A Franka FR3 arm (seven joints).
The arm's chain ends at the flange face. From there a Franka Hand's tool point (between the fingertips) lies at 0.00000 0.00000 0.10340 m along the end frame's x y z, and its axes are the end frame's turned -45 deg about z.
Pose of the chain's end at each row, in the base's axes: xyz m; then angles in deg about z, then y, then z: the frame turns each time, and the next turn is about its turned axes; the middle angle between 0 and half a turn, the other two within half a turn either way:
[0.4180 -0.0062 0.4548 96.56 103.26 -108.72]
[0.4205 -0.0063 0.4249 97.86 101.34 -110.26]
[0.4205 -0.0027 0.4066 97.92 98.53 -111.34]
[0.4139 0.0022 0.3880 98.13 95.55 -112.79]
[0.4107 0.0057 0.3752 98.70 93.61 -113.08]
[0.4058 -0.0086 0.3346 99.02 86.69 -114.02]
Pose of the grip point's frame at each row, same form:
[0.4065 0.0938 0.4311 96.56 103.26 -153.72]
[0.4066 0.0941 0.4046 97.86 101.34 -155.26]
[0.4064 0.0986 0.3913 97.92 98.53 -156.34]
[0.3993 0.1041 0.3780 98.13 95.55 -157.79]
[0.3951 0.1077 0.3687 98.70 93.61 -158.08]
[0.3896 0.0934 0.3406 99.02 86.69 -159.02]

